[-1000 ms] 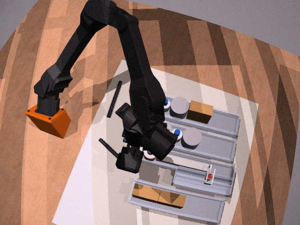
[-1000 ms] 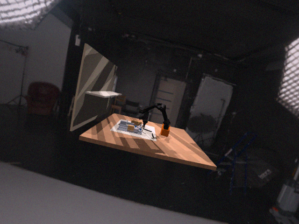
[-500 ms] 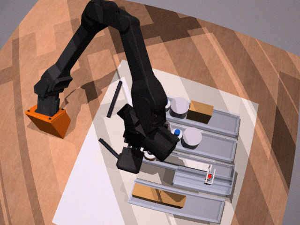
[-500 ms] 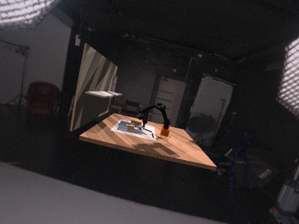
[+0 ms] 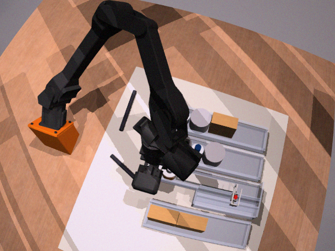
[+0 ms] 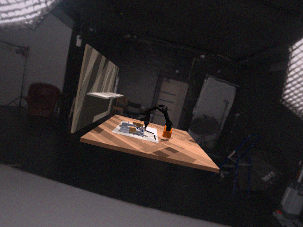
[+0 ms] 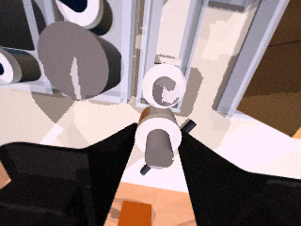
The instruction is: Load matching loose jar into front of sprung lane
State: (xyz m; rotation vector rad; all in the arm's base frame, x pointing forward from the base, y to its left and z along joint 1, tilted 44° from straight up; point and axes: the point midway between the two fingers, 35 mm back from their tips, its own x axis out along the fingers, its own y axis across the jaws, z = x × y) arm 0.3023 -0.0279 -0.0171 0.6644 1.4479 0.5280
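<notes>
My gripper tip is now 190 mm short of the sprung lane, 40 mm above it and 30 mm to the left of it. From my gripper tip the other things lie so: red dot 230 mm ahead, 50 mm to the right, 10 mm above.
</notes>
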